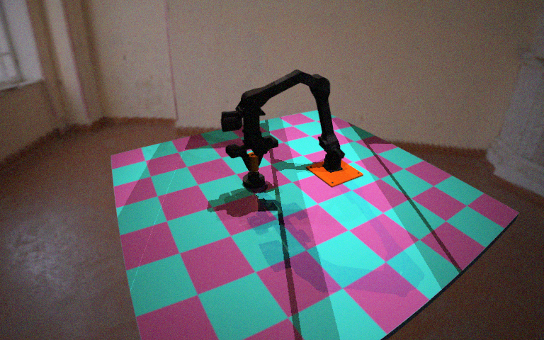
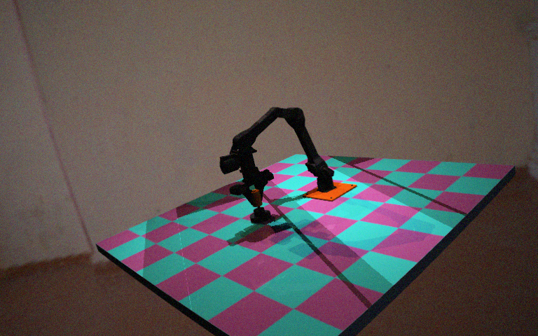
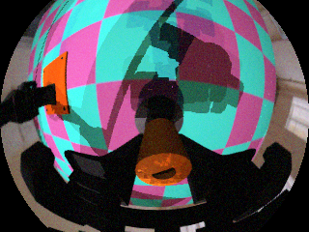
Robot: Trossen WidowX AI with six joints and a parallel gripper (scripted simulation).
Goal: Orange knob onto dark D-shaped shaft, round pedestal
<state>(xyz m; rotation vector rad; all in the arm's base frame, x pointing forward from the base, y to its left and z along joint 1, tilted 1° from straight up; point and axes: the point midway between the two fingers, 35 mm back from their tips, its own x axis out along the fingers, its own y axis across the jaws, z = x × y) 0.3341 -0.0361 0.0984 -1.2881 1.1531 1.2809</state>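
The orange knob is 2 cm above my gripper tip. The rest, counted from my gripper tip: round pedestal: 4 cm below.
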